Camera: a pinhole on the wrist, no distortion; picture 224 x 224 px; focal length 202.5 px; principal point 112.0 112.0 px. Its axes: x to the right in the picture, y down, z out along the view. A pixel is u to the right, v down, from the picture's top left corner.
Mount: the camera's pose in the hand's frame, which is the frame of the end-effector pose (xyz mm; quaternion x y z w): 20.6 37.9 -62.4 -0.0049 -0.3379 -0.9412 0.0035
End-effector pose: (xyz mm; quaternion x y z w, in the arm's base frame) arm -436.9 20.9 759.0 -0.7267 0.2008 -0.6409 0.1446
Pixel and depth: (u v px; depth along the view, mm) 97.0 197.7 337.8
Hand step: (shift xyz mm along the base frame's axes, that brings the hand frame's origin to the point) 275.5 -162.3 -63.0
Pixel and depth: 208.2 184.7 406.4
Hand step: 306.6 -96.8 -279.9
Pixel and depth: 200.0 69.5 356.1
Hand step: 117.7 -226.9 -288.8
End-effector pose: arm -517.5 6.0 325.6 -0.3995 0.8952 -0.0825 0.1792
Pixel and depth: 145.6 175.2 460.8
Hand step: 30.0 183.1 -406.4
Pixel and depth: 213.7 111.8 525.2
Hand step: 26.6 424.7 -365.7
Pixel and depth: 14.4 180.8 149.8
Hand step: -89.9 -7.8 -129.6
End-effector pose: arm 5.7 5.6 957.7 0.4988 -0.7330 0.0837 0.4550
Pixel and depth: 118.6 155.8 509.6
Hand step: -458.4 -101.6 -131.3
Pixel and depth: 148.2 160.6 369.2
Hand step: -324.2 -34.0 -123.8
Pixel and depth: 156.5 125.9 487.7
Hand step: -448.9 17.6 -148.0
